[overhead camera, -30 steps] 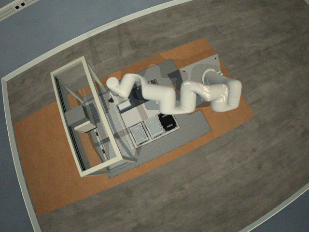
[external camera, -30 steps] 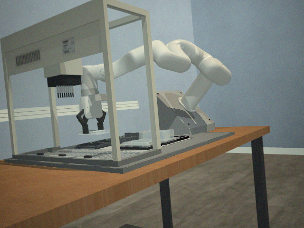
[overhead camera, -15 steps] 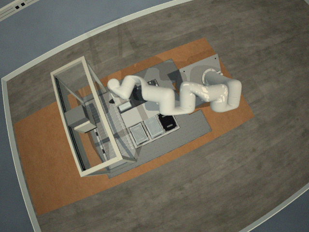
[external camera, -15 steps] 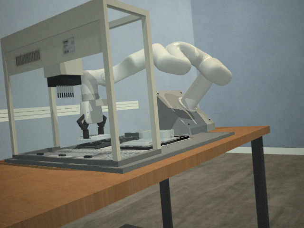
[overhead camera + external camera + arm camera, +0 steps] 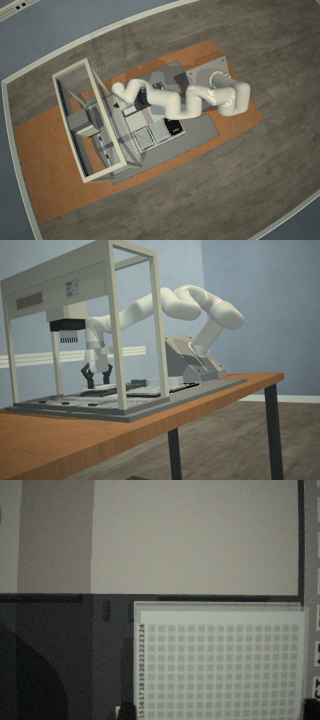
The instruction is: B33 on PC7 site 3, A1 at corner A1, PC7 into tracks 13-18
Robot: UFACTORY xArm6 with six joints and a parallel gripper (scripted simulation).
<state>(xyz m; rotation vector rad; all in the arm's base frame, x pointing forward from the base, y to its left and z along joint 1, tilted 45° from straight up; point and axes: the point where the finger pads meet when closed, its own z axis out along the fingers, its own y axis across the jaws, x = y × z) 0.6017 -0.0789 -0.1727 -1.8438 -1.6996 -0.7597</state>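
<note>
My hand is 110 mm past the plate carrier PC7, 10 mm to the right of it and 30 mm above it. From my hand the other things lie so: 384-well plate B33: 10 mm below; 96-well plate B38: 10 mm ahead, 260 mm to the left, 20 mm below; deep-well block B83: 100 mm behind, 270 mm to the left, 10 mm below.
</note>
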